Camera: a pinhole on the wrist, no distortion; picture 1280 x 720 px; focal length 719.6 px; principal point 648.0 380.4 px. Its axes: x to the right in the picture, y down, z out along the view. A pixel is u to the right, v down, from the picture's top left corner.
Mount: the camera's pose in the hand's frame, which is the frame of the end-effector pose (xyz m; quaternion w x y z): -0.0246 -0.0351 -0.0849 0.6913 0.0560 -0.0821 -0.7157
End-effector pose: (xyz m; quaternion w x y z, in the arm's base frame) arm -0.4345 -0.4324 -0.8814 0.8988 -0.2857 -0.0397 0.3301
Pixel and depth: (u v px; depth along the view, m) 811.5 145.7 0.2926
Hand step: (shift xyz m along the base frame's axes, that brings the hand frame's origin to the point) -0.1368 -0.0726 0.2223
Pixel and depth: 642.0 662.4 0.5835
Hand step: -0.0627 0.3039 0.4404
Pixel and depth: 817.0 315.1 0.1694
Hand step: -0.0397 -0.0487 0.1114
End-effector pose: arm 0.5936 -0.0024 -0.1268 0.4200 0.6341 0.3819 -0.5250
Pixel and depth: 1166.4 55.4 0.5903
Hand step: -0.6187 -0.2916 0.3108
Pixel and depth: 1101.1 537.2 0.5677
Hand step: -0.5246 -0.3425 -0.0713
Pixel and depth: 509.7 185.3 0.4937
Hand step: -0.0892 -0.3857 0.2201
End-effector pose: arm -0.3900 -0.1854 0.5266 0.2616 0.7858 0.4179 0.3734
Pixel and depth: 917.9 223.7 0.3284
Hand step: 0.0565 -0.0880 -0.2960
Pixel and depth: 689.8 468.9 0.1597
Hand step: 0.0296 -0.0189 -0.0857
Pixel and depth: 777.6 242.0 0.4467
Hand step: 0.1554 -0.1539 -0.3397
